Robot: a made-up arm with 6 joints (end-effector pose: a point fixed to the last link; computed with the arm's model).
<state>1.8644 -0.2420 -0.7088 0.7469 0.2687 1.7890</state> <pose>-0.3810 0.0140 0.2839 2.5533 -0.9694 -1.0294</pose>
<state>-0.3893 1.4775 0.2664 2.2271 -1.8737 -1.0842</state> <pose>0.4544 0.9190 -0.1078 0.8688 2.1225 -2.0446</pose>
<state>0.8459 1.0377 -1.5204 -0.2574 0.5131 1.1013</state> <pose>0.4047 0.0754 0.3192 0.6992 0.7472 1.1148</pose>
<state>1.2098 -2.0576 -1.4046 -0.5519 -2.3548 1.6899</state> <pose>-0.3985 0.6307 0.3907 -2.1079 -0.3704 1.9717</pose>
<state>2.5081 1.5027 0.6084 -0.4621 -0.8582 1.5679</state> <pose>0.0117 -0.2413 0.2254 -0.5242 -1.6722 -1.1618</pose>
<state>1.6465 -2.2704 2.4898 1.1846 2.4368 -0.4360</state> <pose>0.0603 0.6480 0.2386 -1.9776 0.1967 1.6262</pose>
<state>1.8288 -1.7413 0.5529 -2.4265 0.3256 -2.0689</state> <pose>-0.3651 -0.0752 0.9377 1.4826 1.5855 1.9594</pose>
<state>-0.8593 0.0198 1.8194 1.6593 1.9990 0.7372</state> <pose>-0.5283 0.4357 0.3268 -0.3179 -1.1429 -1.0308</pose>
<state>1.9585 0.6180 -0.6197 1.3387 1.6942 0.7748</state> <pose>-0.2532 -0.6048 0.4125 0.8879 -0.9712 -0.7038</pose>
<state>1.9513 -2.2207 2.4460 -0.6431 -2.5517 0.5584</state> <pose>-0.0195 -0.0171 0.5565 0.2679 -1.1274 0.5469</pose>
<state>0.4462 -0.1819 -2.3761 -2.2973 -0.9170 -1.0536</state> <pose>0.1953 0.0107 0.1566 1.1414 -1.4712 -1.7036</pose>
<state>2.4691 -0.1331 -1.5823 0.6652 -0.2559 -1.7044</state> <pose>-0.3052 -0.1288 0.2623 -0.6678 0.8467 0.0191</pose>
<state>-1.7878 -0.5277 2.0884 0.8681 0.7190 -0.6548</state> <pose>-0.4681 -0.0155 -0.1757 -0.5906 -0.2649 -0.5278</pose>
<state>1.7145 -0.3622 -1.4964 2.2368 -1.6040 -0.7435</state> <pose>-0.0704 0.4403 0.5484 1.6117 1.2162 -1.2819</pose>
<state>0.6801 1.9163 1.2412 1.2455 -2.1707 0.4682</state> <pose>0.8438 0.1571 0.5682 -0.2506 -1.0212 0.7796</pose>
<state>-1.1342 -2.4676 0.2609 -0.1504 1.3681 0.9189</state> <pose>-0.1891 -0.1724 -0.1654 -0.2827 0.9581 -2.2445</pose>
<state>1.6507 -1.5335 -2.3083 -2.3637 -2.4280 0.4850</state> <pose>0.1491 -0.2737 0.2038 -0.8975 2.8569 0.1995</pose>
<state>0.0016 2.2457 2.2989 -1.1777 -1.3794 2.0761</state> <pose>0.0801 0.5498 -0.1624 -1.8440 -0.3261 1.0940</pose>
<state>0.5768 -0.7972 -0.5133 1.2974 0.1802 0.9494</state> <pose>-0.4065 0.6010 -0.0235 1.0125 -1.4911 -1.2741</pose>
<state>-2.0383 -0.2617 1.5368 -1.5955 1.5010 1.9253</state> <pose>0.1150 0.5314 -0.4845 -2.1538 -1.2583 -1.8259</pose>
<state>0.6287 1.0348 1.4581 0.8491 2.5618 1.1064</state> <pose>0.0524 -0.1891 0.5732 0.5137 -0.8395 -0.9598</pose>
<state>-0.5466 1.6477 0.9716 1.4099 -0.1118 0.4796</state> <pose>0.5175 0.7270 0.1737 -0.4177 0.8329 -2.5945</pose>
